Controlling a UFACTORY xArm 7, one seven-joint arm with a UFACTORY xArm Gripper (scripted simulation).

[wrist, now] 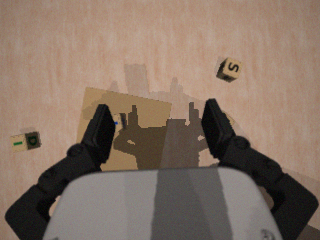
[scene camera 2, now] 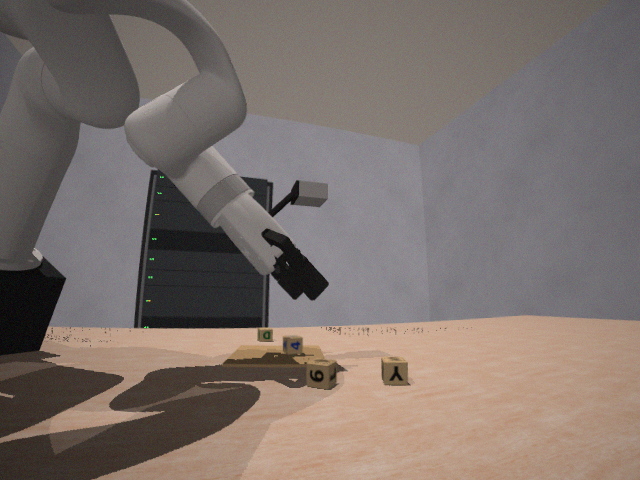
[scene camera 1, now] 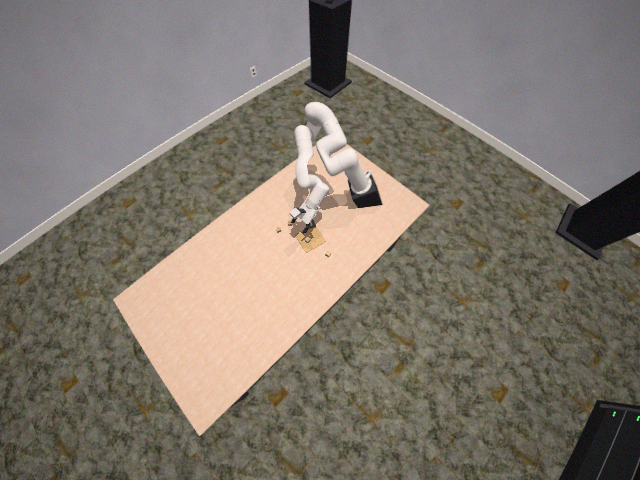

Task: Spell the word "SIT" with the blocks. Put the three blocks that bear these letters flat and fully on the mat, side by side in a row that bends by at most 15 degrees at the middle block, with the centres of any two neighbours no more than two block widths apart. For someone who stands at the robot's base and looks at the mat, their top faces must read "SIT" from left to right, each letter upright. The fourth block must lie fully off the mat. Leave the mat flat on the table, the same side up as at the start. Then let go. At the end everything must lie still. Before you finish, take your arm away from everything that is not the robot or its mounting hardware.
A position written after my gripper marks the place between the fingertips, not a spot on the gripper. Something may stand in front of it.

Note:
In view: my gripper [scene camera 2: 310, 293], a tan mat [scene camera 2: 246, 355] and a block [scene camera 2: 321, 373].
The tan mat also shows in the wrist view [wrist: 140, 146]. My gripper is seen too in the wrist view [wrist: 157, 113].

